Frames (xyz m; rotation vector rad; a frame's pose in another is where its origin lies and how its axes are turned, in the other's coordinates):
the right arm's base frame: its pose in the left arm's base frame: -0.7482 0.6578 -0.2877 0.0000 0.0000 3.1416
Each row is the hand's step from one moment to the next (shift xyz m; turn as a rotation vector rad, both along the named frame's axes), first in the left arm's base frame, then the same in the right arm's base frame.
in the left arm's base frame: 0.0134 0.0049 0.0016 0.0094 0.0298 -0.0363
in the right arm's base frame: -0.0134 -0.0049 0.0016 -0.0094 -0.0298 -0.0363
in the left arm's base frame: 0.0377 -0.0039 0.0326 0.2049 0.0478 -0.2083
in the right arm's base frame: -0.0377 0.0039 0.0326 -0.2049 -0.0478 -0.2083
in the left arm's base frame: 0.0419 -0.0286 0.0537 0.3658 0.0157 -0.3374
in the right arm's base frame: -0.0419 0.0286 0.0537 -0.3658 -0.0157 -0.3374
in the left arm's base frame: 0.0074 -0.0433 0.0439 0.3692 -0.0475 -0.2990
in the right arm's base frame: -0.0074 0.0433 0.0439 -0.3692 0.0475 -0.2990
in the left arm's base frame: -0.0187 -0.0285 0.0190 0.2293 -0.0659 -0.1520
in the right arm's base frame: 0.0187 0.0285 0.0190 -0.2293 0.0659 -0.1520
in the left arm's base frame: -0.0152 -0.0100 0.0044 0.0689 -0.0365 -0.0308
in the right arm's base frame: 0.0152 0.0100 0.0044 -0.0689 0.0365 -0.0308
